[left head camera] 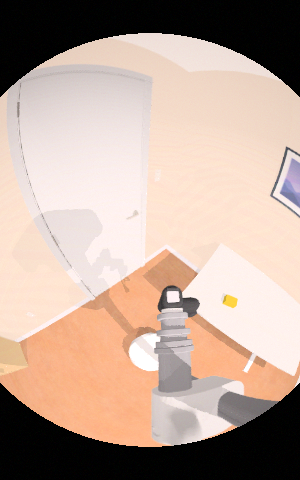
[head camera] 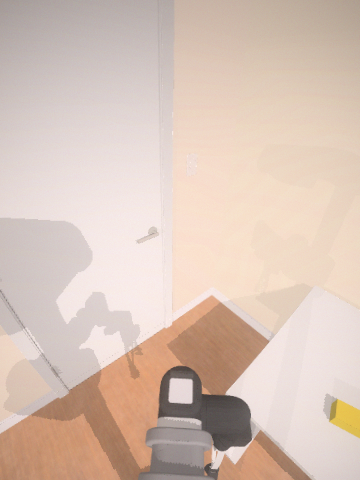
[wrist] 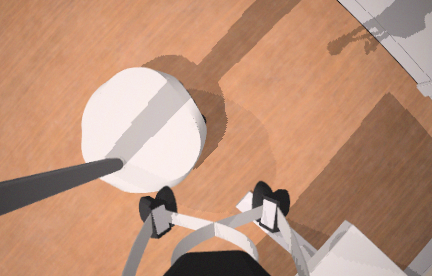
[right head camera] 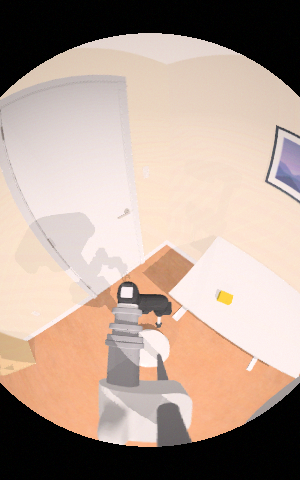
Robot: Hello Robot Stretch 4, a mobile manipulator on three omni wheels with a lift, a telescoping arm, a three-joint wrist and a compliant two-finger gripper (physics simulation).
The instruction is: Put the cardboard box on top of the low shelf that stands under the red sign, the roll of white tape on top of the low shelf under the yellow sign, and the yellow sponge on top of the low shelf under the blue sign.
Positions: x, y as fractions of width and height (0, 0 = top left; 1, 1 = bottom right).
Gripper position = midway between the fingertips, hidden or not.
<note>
In view: the gripper (wrist: 0.50, 0.72), a white door (head camera: 0.26, 0.19) and a white table (head camera: 0.80, 0.81).
The white door shows as well in the left head camera view (left head camera: 0.28, 0.28) and in the right head camera view (right head camera: 0.25, 0.38). The white table also shows in the right head camera view (right head camera: 0.85, 0.67).
</note>
